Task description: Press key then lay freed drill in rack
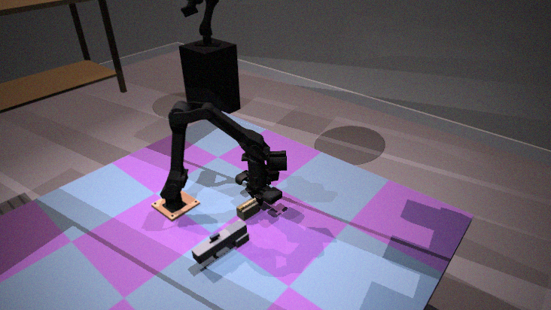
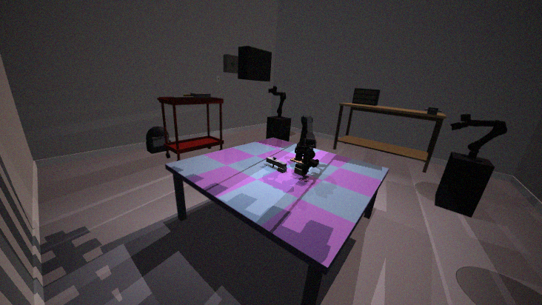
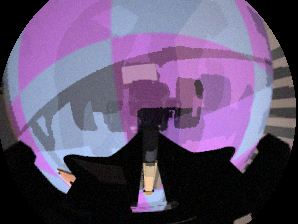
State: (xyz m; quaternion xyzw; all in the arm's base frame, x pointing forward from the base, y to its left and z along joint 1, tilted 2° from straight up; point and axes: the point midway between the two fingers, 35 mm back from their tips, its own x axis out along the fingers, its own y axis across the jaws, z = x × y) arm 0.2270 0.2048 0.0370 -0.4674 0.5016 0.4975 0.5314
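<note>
Right now the drill is 40 mm to the right of my gripper tip and 30 mm above it. The rest, counted from my gripper tip: dark key 60 mm ahead, 250 mm to the right, 40 mm above; then dark striped block 10 mm behind, 50 mm to the right, 10 mm above; then grey block fixture 60 mm ahead, 220 mm to the right, 30 mm above.
</note>
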